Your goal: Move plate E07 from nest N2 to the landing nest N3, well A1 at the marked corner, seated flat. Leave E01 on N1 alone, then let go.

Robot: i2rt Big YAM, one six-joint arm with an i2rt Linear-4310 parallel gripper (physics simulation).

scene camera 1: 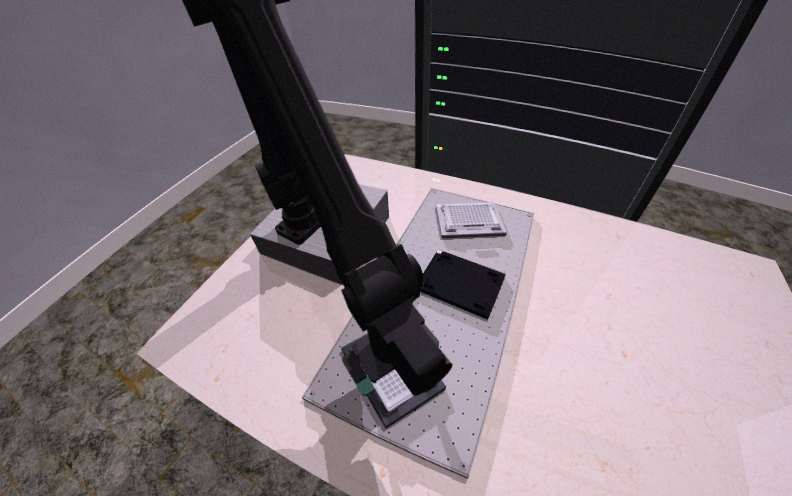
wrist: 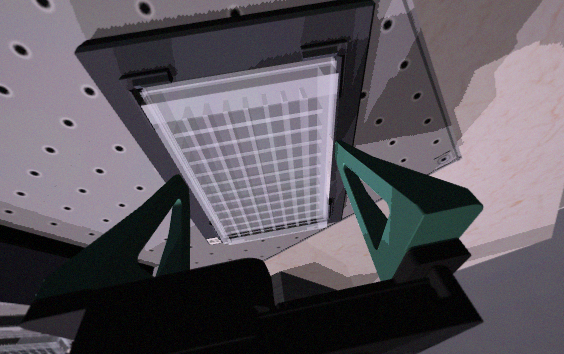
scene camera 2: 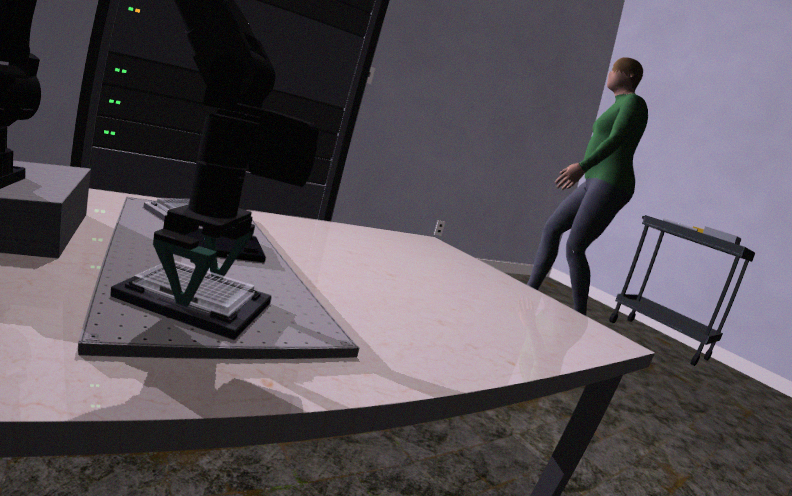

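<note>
A clear gridded plate, taken as E07, [scene camera 1: 391, 390] [scene camera 2: 233, 296] [wrist: 250, 150] lies on a dark nest [scene camera 1: 417, 404] [scene camera 2: 251, 316] [wrist: 225, 45] at the board's near end. It looks flat between the corner stops. A small white A1 mark [wrist: 213, 241] shows at that nest's corner in the wrist view. My gripper [scene camera 2: 203, 287] [wrist: 259, 164] is open, pointing down, one green finger along each long side of the plate, holding nothing. Another black nest [scene camera 1: 464, 283] in the middle bears no plate. A second plate, taken as E01, [scene camera 1: 470, 214] sits on the far nest [scene camera 1: 473, 234]. Nest labels are unreadable.
The perforated board [scene camera 1: 479, 408] [scene camera 2: 303, 335] carries all three nests. The arm's grey base block [scene camera 1: 298, 259] [scene camera 2: 35, 216] stands beside it. A server rack [scene camera 1: 537, 175] stands behind the table. A person [scene camera 2: 619, 140] and a cart [scene camera 2: 689, 236] are beyond the table.
</note>
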